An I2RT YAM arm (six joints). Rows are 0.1 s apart.
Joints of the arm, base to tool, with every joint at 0 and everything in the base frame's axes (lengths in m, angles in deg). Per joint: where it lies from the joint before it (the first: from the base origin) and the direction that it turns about. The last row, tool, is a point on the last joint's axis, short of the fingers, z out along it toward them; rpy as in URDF.
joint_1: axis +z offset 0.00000 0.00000 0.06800
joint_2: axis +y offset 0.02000 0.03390 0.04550
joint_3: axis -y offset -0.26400 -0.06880 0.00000
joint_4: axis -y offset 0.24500 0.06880 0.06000
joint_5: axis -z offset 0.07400 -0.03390 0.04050
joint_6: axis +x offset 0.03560 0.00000 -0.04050
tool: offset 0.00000 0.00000 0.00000 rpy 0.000 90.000 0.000
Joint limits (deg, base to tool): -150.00..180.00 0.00..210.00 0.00..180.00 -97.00..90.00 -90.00..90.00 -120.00..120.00
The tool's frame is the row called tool.
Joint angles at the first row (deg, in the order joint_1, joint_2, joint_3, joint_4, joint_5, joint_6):
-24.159, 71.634, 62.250, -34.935, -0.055, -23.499
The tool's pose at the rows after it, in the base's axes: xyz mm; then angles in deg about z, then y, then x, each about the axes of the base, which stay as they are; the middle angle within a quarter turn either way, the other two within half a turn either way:
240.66, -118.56, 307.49, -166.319, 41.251, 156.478
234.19, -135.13, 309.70, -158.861, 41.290, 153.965
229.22, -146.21, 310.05, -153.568, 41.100, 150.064
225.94, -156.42, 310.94, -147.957, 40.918, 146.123
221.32, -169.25, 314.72, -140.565, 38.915, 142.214
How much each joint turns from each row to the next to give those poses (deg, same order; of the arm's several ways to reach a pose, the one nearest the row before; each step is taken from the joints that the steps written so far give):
-2.255, 0.127, 0.030, 0.821, -1.354, 2.409
-3.940, 0.173, 0.275, 0.966, -1.392, 3.150
-2.482, -0.187, -0.603, 2.132, 0.481, 1.152
-2.078, 0.093, -0.380, 2.407, 0.631, 1.761
-2.516, 0.637, 0.978, 0.590, 1.505, 3.334

